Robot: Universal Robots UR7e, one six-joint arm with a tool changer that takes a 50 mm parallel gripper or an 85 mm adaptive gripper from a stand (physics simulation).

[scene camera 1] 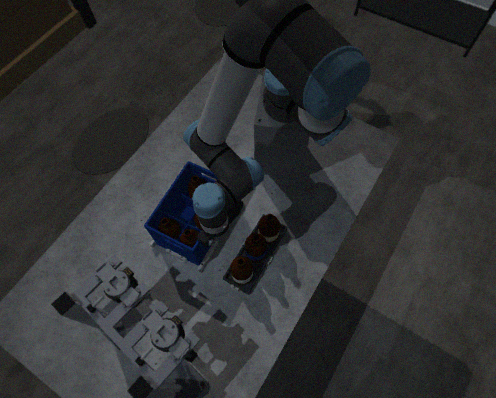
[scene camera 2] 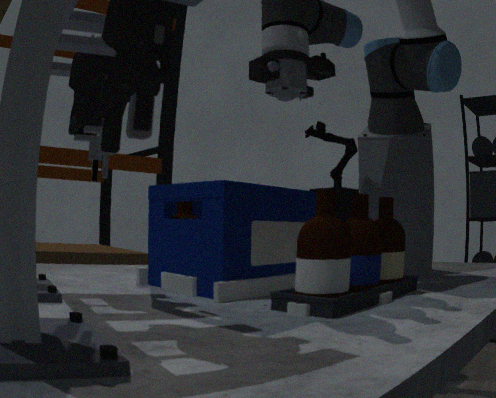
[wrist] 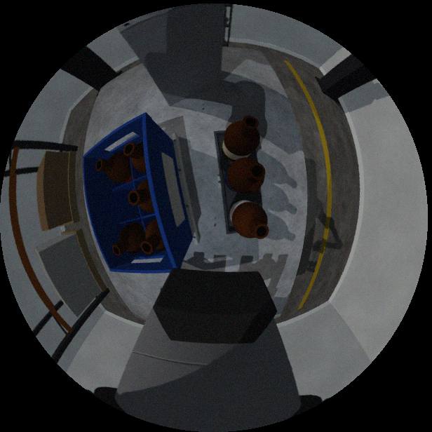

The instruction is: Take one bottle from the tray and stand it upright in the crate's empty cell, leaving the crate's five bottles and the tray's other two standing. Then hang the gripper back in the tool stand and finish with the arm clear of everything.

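Places are measured from the arm's base along level axes (x left, y back, z up), in millimetres.
Pixels of known places: hand at its tool point: (scene camera 2: 286, 92); arm's base at its link origin: (scene camera 2: 396, 129).
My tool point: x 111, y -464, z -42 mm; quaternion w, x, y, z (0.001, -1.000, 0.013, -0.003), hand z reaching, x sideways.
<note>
Ahead of a thing's pixels: the offset from my tool point to its middle. "spot": to the spot under its first point.
The arm's tool changer (scene camera 2: 286, 89) carries no gripper and is above the crate and tray area. Two grippers hang in the tool stand (scene camera 2: 22, 200); their dark bodies overlap in scene camera 2, and their finger opening is unclear. The blue crate @[dx -177, dy +47, dz -220 mm] (scene camera 1: 172, 248) (scene camera 2: 185, 250) (wrist: 183, 245) holds five upright brown bottles. Its empty cell (wrist: 107, 206) is the middle one of the far-left row in the wrist view. The dark tray @[dx +64, dy +92, dz -295 mm] (scene camera 1: 228, 277) (scene camera 2: 332, 307) (wrist: 223, 197) holds three upright bottles: white-labelled @[dx +75, dy +4, dz -226 mm] (scene camera 1: 242, 269) (scene camera 2: 322, 250) (wrist: 250, 219), blue-labelled @[dx +61, dy +95, dz -226 mm] (scene camera 1: 256, 245) (scene camera 2: 365, 255) (wrist: 245, 175) and cream-labelled @[dx +53, dy +177, dz -226 mm] (scene camera 1: 269, 227) (scene camera 2: 392, 245) (wrist: 241, 137).
In scene camera 1 the stand's two docks @[spot: dx -83, dy -279, dz +40 mm] (scene camera 1: 117, 285) @[spot: dx +96, dy -284, dz +40 mm] (scene camera 1: 166, 334) are near the table's lower left. Pale locating strips @[spot: dx -59, dy -5, dz -291 mm] (scene camera 2: 255, 287) edge the crate. The arm's wrist (scene camera 1: 210, 202) hides part of the crate. A dark block (wrist: 215, 305) fills the wrist view's lower middle.
</note>
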